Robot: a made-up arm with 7 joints.
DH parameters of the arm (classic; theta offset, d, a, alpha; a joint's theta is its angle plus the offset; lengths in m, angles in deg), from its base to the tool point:
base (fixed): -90 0.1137 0 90
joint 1: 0 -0.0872 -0.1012 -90
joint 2: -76.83 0 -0.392 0
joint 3: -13.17 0.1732 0.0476 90
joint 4: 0 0.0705 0.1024 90
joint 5: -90 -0.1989 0.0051 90
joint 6: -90 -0.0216 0.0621 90
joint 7: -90 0.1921 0.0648 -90
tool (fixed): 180 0.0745 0 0
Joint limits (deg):
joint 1: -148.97..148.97
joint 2: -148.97..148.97
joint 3: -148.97..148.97
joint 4: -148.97..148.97
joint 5: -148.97..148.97
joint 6: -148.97..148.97
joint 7: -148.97..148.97
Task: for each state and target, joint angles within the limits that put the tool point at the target. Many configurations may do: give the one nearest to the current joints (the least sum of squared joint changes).
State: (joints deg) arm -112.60 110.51 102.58 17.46 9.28 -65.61 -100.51
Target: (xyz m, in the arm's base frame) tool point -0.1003 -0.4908 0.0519
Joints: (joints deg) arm -148.97 142.33 106.87 42.16 2.31 -72.24 -99.61
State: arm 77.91 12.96 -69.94 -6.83 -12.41 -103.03 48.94
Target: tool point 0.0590 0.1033 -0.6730
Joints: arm 96.86 56.13 -71.42 -7.31 -20.63 -77.06 42.98
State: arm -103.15 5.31 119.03 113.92 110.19 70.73 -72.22
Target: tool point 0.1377 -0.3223 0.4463
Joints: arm -115.26 4.72 114.69 101.32 107.23 76.25 -70.28
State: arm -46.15 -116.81 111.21 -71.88 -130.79 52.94 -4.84
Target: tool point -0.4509 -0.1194 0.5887
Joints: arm -22.54 -148.97 110.33 -41.12 -134.03 59.31 2.81
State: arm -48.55 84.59 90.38 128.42 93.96 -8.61 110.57
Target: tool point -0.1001 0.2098 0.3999
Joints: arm -62.03 95.37 103.45 121.45 65.13 -16.30 107.96
